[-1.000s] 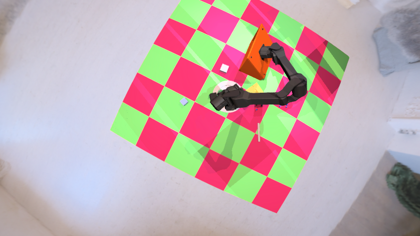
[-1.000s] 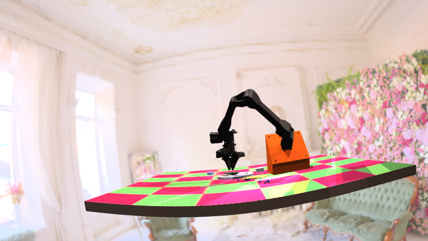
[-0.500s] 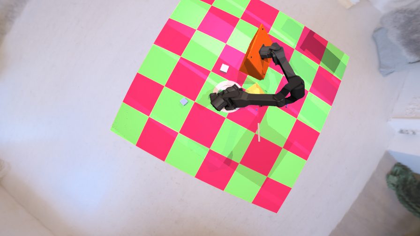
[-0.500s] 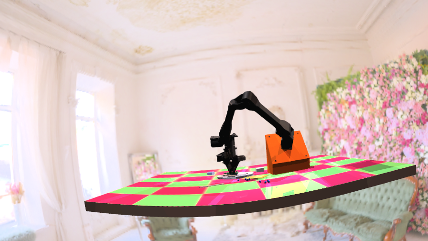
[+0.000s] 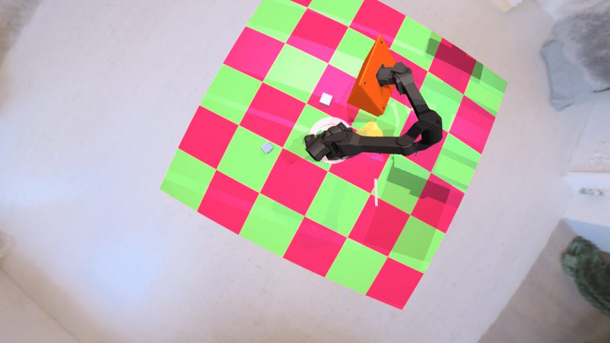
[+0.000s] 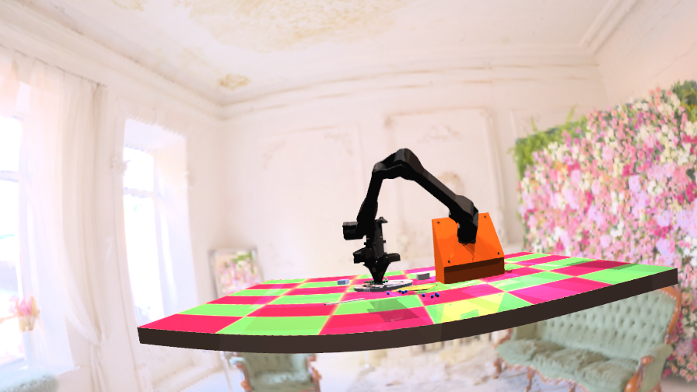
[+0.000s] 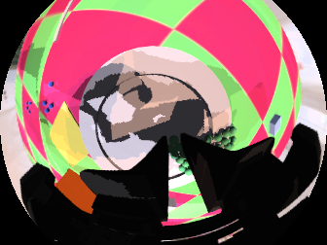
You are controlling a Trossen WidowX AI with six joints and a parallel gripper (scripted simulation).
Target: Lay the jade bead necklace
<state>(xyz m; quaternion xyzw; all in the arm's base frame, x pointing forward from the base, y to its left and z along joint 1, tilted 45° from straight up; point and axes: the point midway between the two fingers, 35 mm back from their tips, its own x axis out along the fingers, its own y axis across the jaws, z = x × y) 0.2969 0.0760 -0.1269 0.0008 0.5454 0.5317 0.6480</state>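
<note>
Right now the round bead board is 2 cm behind my gripper tip, 1 cm to the left of it and 1 cm below it. Round my gripper tip: pale blue cube: 16 cm ahead, 20 cm to the right, 1 cm below; then white cube: 16 cm behind, 10 cm to the right; then yellow patch: 13 cm behind, 14 cm to the left, 1 cm below.
</note>
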